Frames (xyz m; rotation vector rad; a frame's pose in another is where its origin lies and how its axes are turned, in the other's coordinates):
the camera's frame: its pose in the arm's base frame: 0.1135 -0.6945 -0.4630 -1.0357 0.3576 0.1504
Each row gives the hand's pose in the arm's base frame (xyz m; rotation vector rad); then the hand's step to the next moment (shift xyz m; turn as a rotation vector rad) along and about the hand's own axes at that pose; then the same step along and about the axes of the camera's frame.
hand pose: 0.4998 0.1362 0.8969 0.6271 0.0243 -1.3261
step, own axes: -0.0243 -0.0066 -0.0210 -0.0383 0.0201 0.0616
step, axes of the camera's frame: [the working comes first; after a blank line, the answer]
step, axes of the arm's base frame: -0.0055 0.0302 -0.0115 -0.0124 0.0093 0.0737

-0.0024 0.0262 0.0196 -0.0384 -0.0516 0.0390
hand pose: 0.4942 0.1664 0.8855 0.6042 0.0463 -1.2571
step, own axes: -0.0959 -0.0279 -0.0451 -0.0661 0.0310 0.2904
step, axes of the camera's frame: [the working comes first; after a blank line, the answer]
step, axes of the arm's base frame: -0.0436 0.0994 -0.0153 -0.0779 -0.0677 0.2811

-0.0397 0.0753 0.0691 -0.1705 -0.2402 0.0535
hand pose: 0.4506 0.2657 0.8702 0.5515 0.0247 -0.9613
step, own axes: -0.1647 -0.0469 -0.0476 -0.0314 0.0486 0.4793
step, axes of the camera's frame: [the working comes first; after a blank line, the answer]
step, axes of the arm's base frame: -0.1223 0.1276 -0.0188 -0.0853 -0.1727 0.4427

-0.1131 0.1151 0.0745 -0.2307 -0.4226 0.0356
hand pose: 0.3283 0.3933 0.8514 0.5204 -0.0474 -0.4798
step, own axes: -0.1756 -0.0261 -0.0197 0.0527 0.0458 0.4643
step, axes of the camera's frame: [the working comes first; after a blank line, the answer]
step, axes of the arm's base frame: -0.1640 0.0688 -0.0165 -0.0093 -0.2058 0.4219

-0.1501 0.0956 0.0158 -0.1509 -0.4444 0.0141
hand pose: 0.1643 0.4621 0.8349 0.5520 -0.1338 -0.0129
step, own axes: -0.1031 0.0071 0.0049 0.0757 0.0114 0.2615
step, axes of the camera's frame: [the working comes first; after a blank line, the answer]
step, axes of the arm's base frame: -0.1030 0.0085 -0.0049 0.0407 -0.1304 0.2357

-0.0946 0.0380 -0.0175 -0.0408 -0.2694 0.0046
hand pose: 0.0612 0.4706 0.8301 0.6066 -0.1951 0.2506
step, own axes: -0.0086 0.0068 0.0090 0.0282 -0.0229 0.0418
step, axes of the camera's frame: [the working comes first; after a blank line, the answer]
step, axes of the arm's base frame: -0.0111 -0.0014 0.0087 0.0290 -0.0376 0.0285

-0.0134 -0.0046 0.0004 0.0185 -0.0506 -0.0130
